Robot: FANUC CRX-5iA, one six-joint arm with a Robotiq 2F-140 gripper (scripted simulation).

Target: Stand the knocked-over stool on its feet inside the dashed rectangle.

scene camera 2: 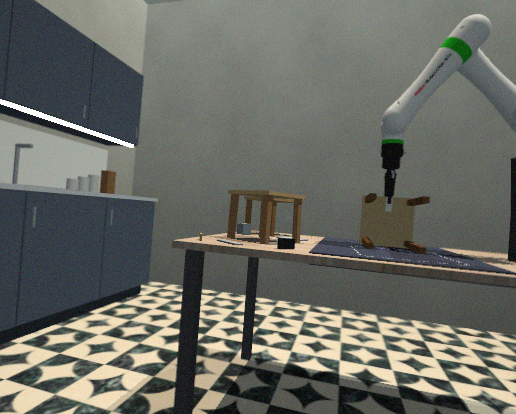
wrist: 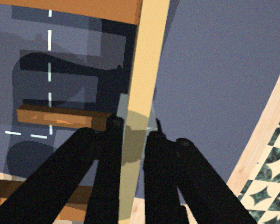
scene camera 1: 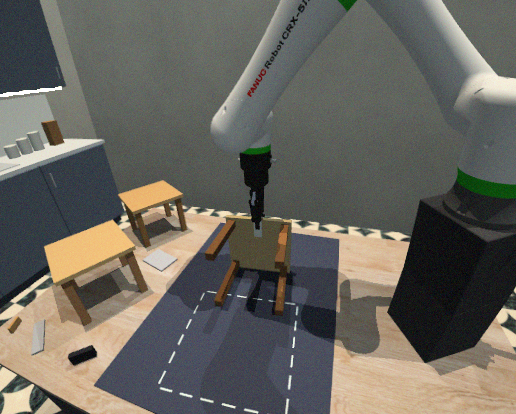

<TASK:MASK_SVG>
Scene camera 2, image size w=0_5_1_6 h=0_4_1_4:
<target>stool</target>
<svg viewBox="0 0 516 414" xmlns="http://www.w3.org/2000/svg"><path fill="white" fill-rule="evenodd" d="M363 195L359 244L364 245L366 249L373 249L373 246L407 248L417 253L426 254L426 247L412 242L415 206L430 203L430 197L393 197L392 212L385 211L386 197L377 196L377 193Z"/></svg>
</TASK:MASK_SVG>
